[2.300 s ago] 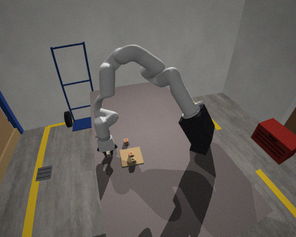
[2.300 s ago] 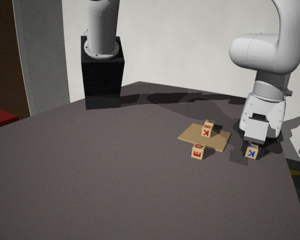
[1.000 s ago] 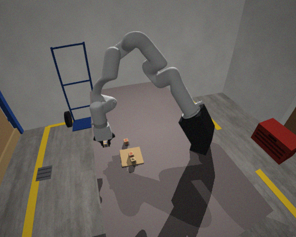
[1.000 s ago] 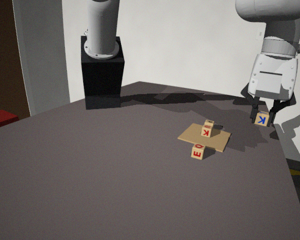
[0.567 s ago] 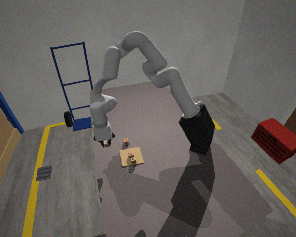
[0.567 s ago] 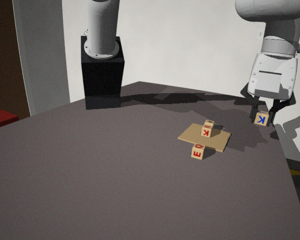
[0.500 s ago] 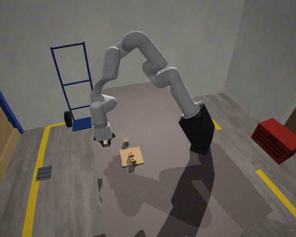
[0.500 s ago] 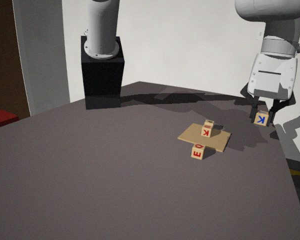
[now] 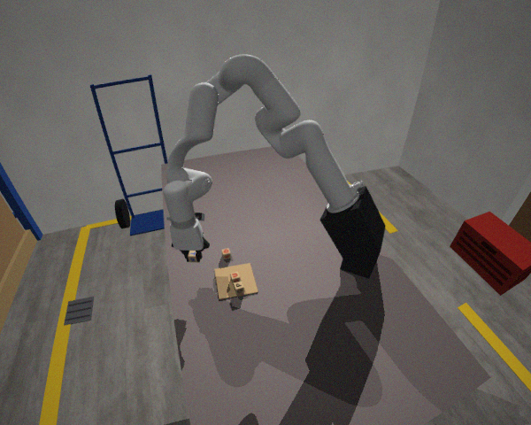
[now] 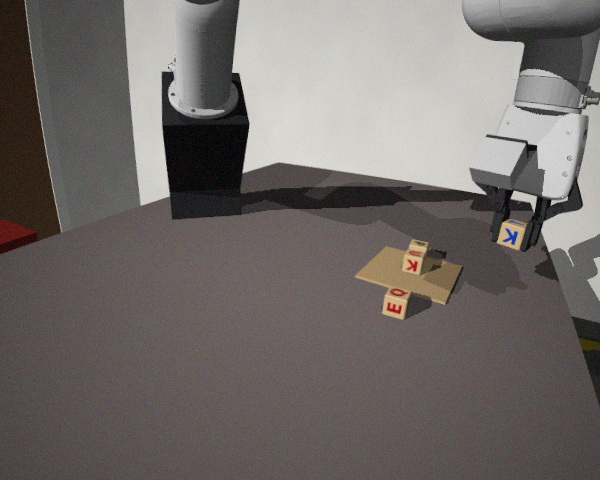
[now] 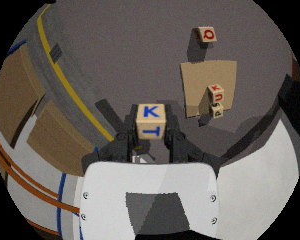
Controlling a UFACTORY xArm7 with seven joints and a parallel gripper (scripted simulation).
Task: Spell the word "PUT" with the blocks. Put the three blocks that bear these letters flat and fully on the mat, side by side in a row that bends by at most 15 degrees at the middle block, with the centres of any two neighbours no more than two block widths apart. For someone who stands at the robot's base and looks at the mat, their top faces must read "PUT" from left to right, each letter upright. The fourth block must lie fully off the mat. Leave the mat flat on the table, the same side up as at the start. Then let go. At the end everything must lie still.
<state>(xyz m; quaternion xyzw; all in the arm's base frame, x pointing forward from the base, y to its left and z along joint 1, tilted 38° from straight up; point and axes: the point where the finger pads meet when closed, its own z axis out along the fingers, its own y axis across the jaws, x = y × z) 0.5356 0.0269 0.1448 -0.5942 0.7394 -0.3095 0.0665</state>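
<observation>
Right now my hand is 13 cm past the tan mat, 12 cm above it and 5 cm to the right of it.
</observation>
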